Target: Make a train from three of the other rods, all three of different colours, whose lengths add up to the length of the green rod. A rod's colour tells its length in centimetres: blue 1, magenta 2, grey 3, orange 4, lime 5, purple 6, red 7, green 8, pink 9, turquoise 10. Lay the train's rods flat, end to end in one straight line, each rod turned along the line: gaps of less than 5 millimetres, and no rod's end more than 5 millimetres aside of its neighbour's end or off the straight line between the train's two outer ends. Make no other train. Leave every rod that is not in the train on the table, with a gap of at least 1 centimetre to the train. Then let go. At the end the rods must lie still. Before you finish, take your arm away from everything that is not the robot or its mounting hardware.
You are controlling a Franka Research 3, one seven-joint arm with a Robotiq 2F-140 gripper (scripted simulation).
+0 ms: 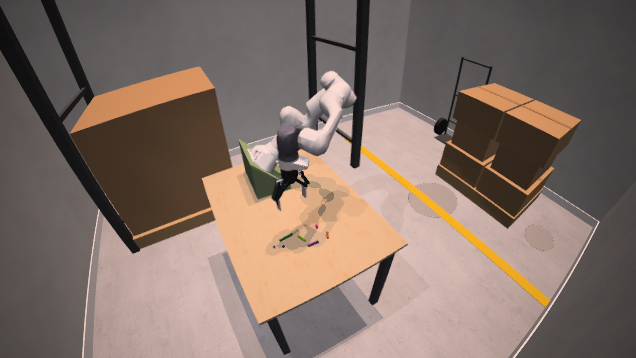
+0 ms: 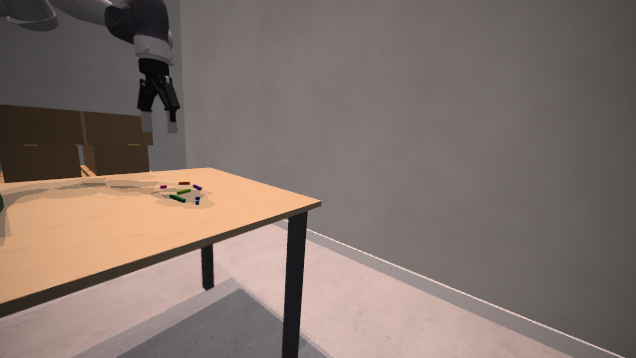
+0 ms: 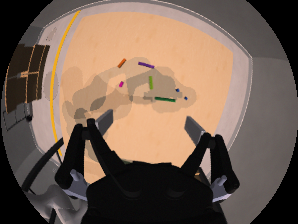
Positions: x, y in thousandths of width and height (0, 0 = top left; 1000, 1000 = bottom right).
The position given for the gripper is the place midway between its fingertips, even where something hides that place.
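You can see the gripper (image 2: 251, 370) here, and that same gripper (image 3: 502, 533) is visible too.
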